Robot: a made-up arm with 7 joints. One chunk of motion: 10 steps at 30 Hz.
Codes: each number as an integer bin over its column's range. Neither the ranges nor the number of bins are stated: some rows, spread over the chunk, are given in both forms.
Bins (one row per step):
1: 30 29 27 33 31 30 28
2: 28 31 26 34 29 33 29
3: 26 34 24 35 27 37 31
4: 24 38 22 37 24 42 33
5: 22 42 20 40 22 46 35
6: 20 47 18 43 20 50 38
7: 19 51 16 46 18 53 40
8: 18 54 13 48 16 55 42
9: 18 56 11 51 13 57 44
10: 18 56 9 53 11 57 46
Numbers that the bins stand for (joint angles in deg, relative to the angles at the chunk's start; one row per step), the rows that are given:
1: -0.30 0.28 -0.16 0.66 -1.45 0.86 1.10
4: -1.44 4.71 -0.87 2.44 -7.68 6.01 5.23
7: -2.40 11.12 -1.73 6.45 -13.02 10.73 11.01
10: -2.59 13.58 -2.74 9.57 -19.25 12.45 15.97
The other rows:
2: -0.68 1.26 -0.30 1.11 -3.23 2.15 1.92
3: -1.06 2.74 -0.59 1.55 -5.01 3.86 3.58
5: -1.83 6.68 -1.16 3.78 -9.46 7.73 6.88
6: -2.21 9.15 -1.45 5.12 -11.24 9.44 9.36
8: -2.59 12.60 -2.16 7.34 -14.80 11.59 12.66
9: -2.59 13.58 -2.45 8.68 -17.47 12.45 14.32

